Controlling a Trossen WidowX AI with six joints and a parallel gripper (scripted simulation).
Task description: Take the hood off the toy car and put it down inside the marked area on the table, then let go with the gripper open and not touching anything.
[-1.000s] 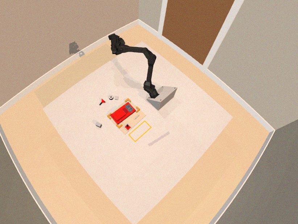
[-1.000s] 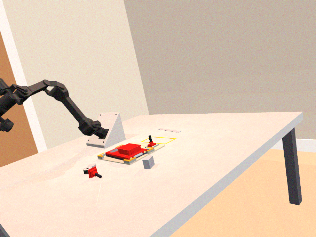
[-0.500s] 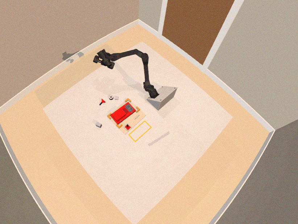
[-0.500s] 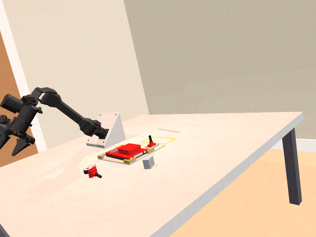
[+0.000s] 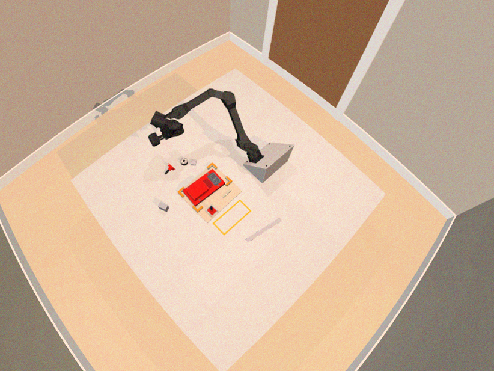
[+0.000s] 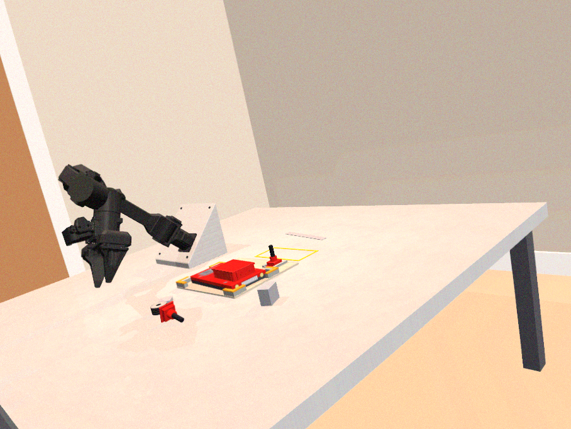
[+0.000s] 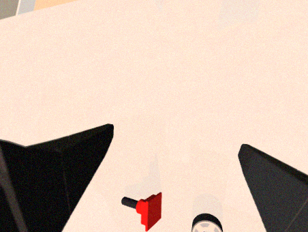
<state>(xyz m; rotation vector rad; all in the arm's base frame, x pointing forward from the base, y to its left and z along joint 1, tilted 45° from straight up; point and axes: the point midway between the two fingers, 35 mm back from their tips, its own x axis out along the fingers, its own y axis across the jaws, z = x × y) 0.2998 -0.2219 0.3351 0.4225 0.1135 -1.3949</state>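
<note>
Right now the hood is 32 cm to the left of my gripper tip, 8 cm below it and 3 cm ahead of it.
</note>
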